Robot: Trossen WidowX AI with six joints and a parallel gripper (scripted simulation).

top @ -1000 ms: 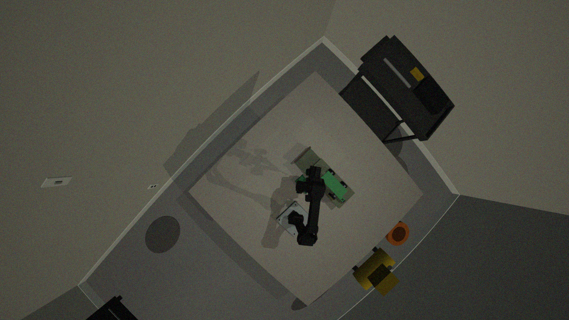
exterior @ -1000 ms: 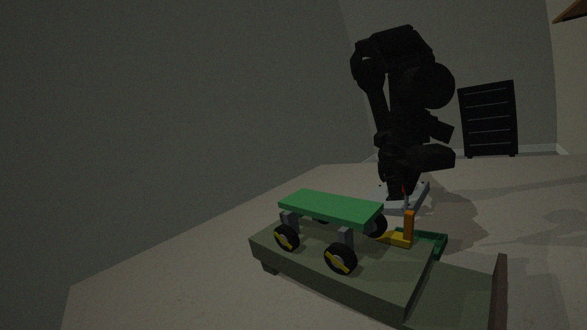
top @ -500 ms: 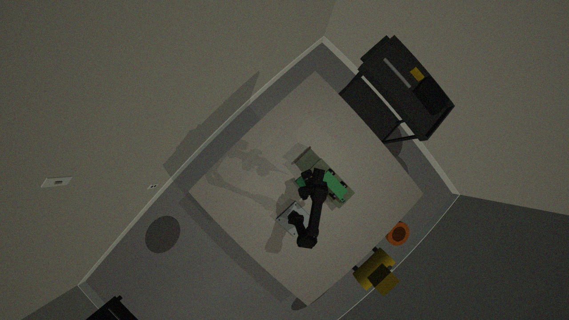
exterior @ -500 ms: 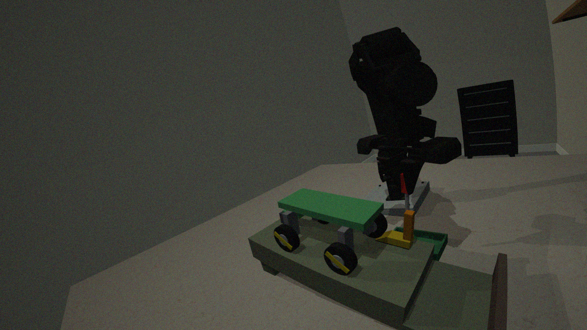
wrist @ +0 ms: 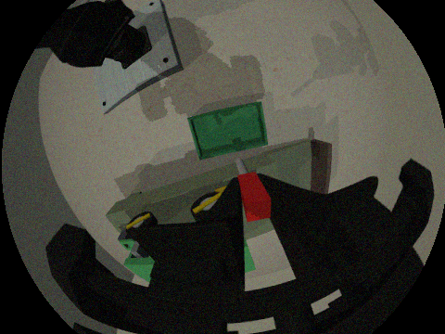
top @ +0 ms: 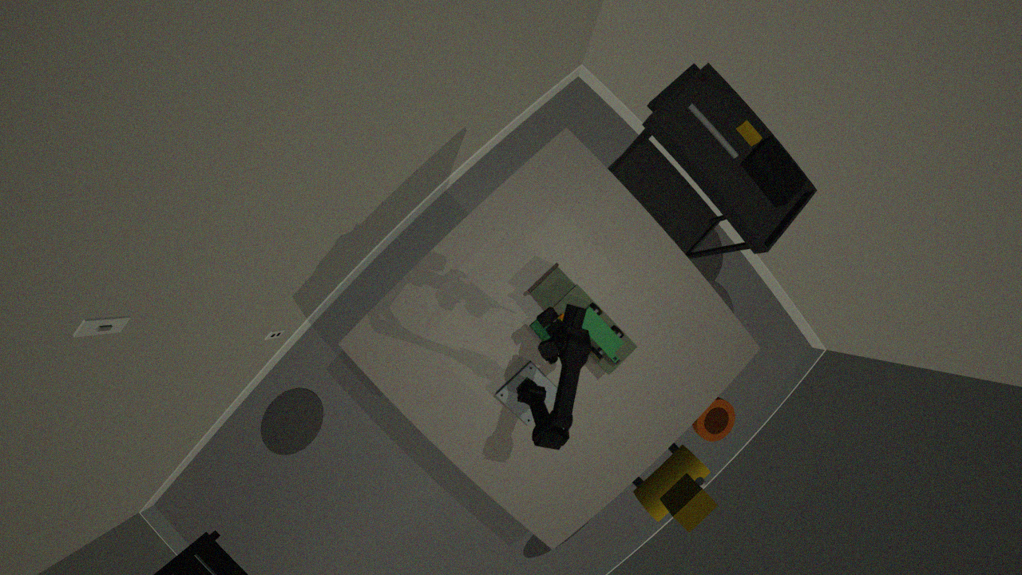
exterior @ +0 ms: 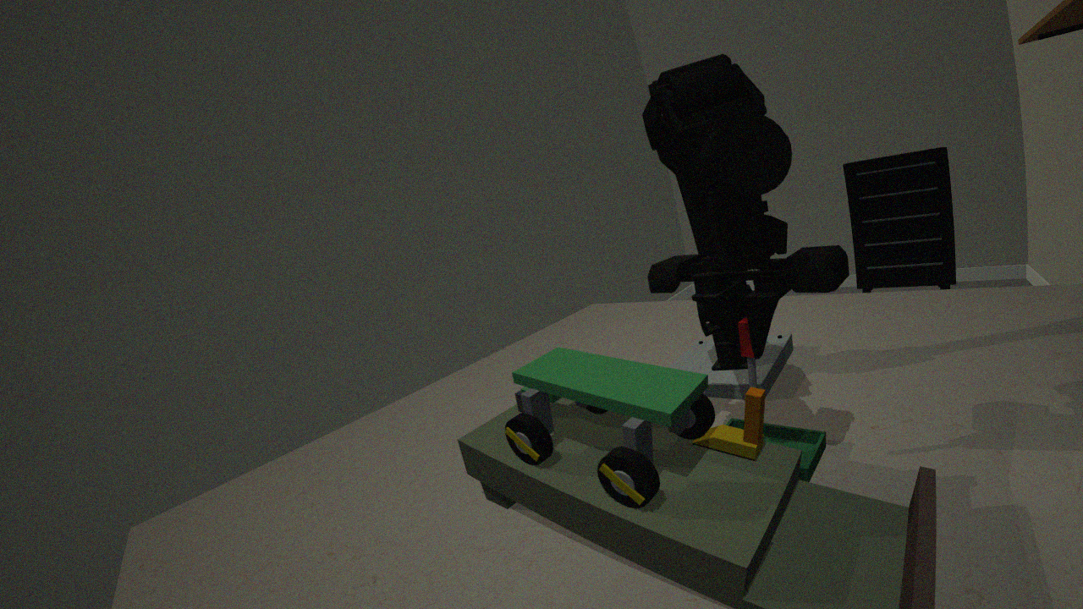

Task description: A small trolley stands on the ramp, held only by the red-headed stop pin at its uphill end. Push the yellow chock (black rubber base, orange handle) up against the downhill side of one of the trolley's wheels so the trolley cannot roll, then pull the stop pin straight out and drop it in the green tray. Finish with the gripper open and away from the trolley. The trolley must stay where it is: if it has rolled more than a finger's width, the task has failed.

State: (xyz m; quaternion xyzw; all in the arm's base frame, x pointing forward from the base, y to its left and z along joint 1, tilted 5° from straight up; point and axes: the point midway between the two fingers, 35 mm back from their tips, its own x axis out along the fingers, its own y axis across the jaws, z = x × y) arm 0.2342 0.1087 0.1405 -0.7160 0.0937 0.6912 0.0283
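My gripper tip is 140 mm above the green tray and 30 mm past it. The rest, counted from my gripper tip: trolley (110 mm to the right, 100 mm ahead, 20 mm below); then yellow chock (50 mm below, 50 mm ahead, 10 mm to the right); then red-headed stop pin (right at my gripper tip).
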